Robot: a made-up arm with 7 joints.
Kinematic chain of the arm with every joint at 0, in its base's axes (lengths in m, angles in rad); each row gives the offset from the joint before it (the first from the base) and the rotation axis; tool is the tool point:
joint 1: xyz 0 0 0.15 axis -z
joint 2: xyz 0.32 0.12 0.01 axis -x
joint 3: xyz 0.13 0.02 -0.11 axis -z
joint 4: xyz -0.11 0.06 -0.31 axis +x
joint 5: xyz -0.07 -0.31 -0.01 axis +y
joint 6: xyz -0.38 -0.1 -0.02 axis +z
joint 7: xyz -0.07 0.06 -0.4 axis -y
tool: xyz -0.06 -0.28 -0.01
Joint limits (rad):
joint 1: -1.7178..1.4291
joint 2: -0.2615..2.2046
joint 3: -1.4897..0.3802
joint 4: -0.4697..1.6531
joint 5: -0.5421..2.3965
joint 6: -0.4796..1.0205
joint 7: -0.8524..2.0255
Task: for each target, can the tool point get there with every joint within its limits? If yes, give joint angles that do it. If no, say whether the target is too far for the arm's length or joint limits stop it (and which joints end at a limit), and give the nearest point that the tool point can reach.
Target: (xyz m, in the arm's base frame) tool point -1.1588 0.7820 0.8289
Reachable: no: joint limits stop it (at a limit: joint 1, joint 2, joint 3) | nearest point -0.7894 0.6625 0.7434 | short by 0.398 m
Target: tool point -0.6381 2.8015 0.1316
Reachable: no: too far | nearest point -0.2573 1.2628 -0.1486 | short by 1.610 m
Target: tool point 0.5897 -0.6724 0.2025
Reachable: yes | joints -0.6878 0.5506 -0.4481 0.5098 1.2089 0.1127 0.4154
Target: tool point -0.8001 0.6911 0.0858
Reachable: no: joint limits stop it (at a limit: joint 1, joint 2, joint 3) | nearest point -0.7138 0.6612 0.1303 | short by 0.102 m
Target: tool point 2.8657 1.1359 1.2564
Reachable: no: too far | nearest point 1.2550 0.4975 0.6776 | short by 1.827 m
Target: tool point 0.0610 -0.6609 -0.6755
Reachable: yes | joints -0.1370 0.0387 -0.5587 0.5318 0.4288 -0.0681 -0.6351
